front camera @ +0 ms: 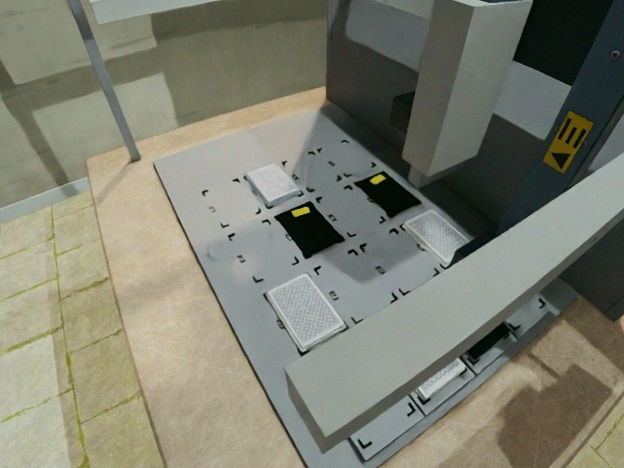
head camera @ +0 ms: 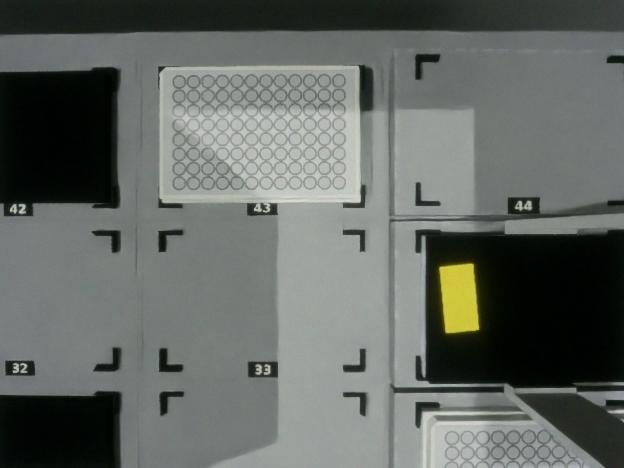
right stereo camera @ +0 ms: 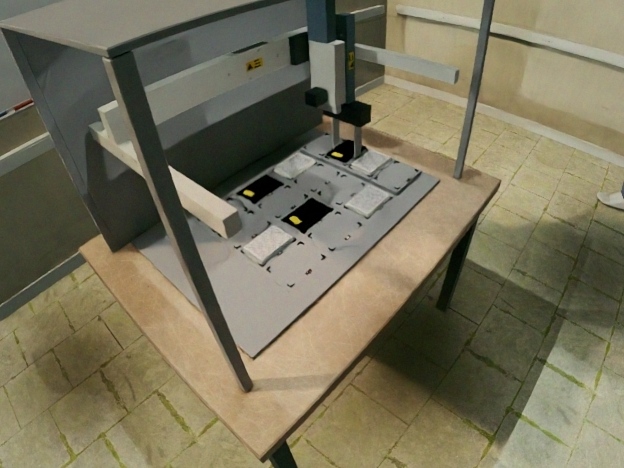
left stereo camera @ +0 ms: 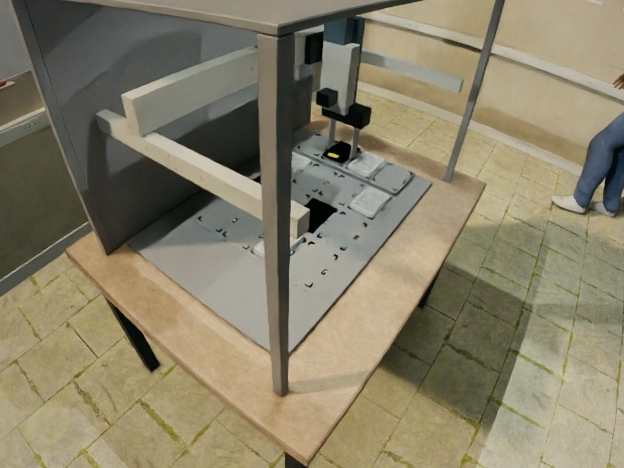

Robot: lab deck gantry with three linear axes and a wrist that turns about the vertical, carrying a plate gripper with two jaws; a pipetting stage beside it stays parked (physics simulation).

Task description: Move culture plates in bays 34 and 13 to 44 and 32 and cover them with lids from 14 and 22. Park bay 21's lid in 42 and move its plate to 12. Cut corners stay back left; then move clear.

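Pixels of known places: gripper, fingertip midpoint: point(head camera: 534, 307) point(right stereo camera: 346, 151) point(left stereo camera: 341, 152); robot's base, origin of the base link: point(front camera: 203, 192) point(right stereo camera: 290, 286) point(left stereo camera: 309, 286).
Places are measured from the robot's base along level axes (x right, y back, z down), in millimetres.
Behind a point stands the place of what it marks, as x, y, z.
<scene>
My gripper point(head camera: 541, 308) @[-257, -556, -26] point(left stereo camera: 342, 152) @[-257, -556, -26] point(right stereo camera: 346, 151) @[-257, -556, -26] is down at bay 34, jaws open and slightly apart astride a black lid with a yellow label point(front camera: 487, 342) @[-249, -611, -31] point(head camera: 524, 342) @[-238, -547, -31]. A pale rim shows at its left edge. Another black lid point(front camera: 388, 193) @[-361, -236, -8] point(head camera: 55, 136) @[-364, -259, -8] point(right stereo camera: 262, 188) @[-353, -228, -8] lies in bay 42, and one point(front camera: 309, 229) @[-147, -237, -8] point(head camera: 55, 433) @[-171, -257, -8] point(right stereo camera: 308, 214) @[-144, -226, -8] in bay 22. White plates lie in bay 43 point(front camera: 437, 236) @[-356, -396, -14] point(head camera: 259, 133) @[-363, -392, -14], bay 13 point(front camera: 306, 312) @[-41, -402, -14] point(right stereo camera: 367, 201) @[-38, -379, -15] and bay 21 point(front camera: 272, 183) @[-147, -72, -14] point(right stereo camera: 267, 244) @[-144, -56, -14]. Bays 44, 32, 12 and 14 hold no labware. The jaws are hidden in the front view.
A white plate point(front camera: 441, 377) @[-148, -609, -29] point(head camera: 483, 448) @[-175, -525, -29] point(right stereo camera: 371, 162) @[-142, -546, -29] lies in bay 24, beside the front jaw. The parked pipetting stage point(front camera: 456, 95) point(right stereo camera: 326, 75) hangs close to the gripper. A pale side beam point(front camera: 453, 307) @[10, -623, -400] point(right stereo camera: 206, 204) @[35, 173, -400] crosses above the deck's edge.
</scene>
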